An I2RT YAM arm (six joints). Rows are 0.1 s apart.
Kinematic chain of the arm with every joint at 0, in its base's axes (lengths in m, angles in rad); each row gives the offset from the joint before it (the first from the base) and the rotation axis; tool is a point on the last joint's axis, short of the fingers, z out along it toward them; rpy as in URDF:
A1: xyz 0 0 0.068 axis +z
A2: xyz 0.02 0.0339 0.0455 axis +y
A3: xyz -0.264 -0.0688 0 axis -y
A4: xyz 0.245 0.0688 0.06 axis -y
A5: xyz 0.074 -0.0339 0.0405 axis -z
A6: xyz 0.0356 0 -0.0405 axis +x
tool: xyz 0 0 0 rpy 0 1.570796 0
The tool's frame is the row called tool.
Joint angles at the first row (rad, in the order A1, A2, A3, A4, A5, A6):
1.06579 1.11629 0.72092 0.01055 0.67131 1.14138
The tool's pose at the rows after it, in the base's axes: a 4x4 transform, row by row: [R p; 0 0 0 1], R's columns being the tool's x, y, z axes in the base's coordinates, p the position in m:
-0.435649 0.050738 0.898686 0.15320; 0.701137 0.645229 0.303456 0.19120; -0.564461 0.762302 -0.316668 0.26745; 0 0 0 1
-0.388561 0.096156 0.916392 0.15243; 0.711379 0.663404 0.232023 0.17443; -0.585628 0.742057 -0.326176 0.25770; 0 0 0 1
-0.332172 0.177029 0.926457 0.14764; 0.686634 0.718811 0.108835 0.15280; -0.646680 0.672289 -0.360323 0.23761; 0 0 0 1
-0.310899 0.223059 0.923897 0.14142; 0.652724 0.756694 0.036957 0.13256; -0.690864 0.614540 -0.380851 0.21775; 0 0 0 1
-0.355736 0.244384 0.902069 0.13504; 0.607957 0.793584 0.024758 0.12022; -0.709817 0.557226 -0.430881 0.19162; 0 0 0 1
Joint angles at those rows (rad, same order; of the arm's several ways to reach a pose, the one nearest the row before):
0.97919 1.10021 0.69518 0.00698 0.61470 1.17134
0.94612 1.05078 0.63971 -0.01214 0.65309 1.16984
0.91468 0.99213 0.55943 -0.07255 0.73111 1.15860
0.87985 0.92419 0.46810 -0.09675 0.75934 1.12868
0.85911 0.89466 0.37465 -0.09661 0.73008 1.10713

